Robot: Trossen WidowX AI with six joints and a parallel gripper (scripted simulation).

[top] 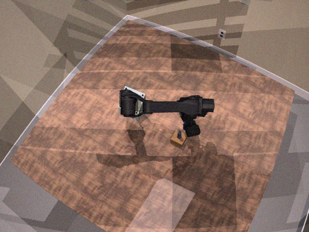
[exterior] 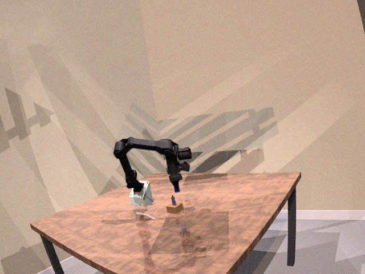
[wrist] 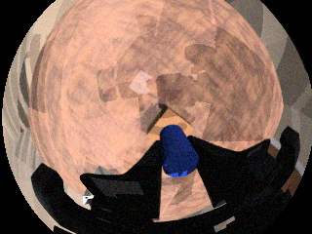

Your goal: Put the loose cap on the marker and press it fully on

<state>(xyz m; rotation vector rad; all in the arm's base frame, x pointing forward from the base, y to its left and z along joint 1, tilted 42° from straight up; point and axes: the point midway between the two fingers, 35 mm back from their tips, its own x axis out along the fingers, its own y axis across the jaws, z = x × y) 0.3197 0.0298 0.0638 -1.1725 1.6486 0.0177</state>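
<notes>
Right now the holder block is 2 cm behind my gripper tip, 3 cm to the right of it and 10 cm below it. Round my gripper tip: blue cap (1 cm above).
</notes>
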